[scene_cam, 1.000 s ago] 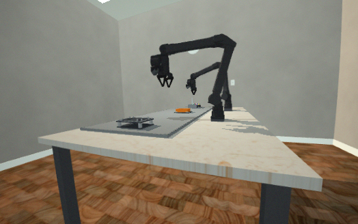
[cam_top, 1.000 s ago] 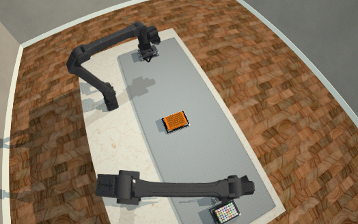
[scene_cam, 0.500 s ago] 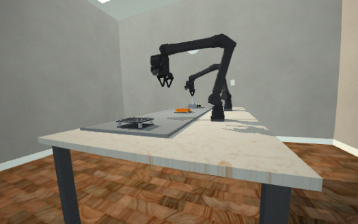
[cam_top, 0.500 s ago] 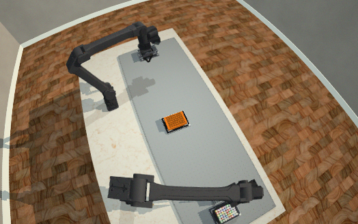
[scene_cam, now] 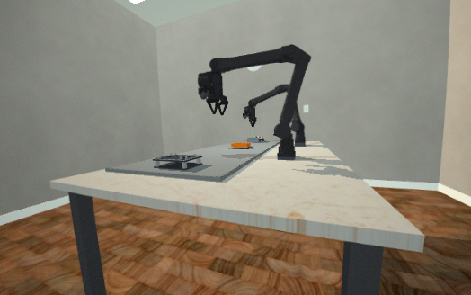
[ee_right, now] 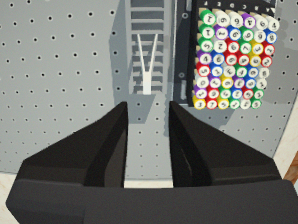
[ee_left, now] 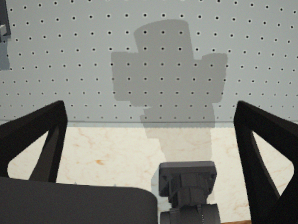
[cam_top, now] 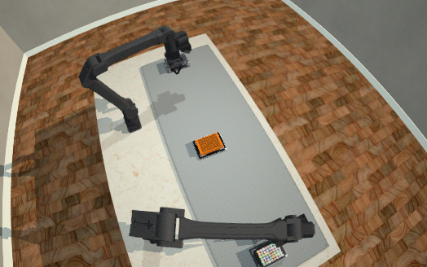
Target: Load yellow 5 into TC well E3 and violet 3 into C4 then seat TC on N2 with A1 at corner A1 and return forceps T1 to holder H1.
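My right hand is 160 mm above the slotted grey holder.
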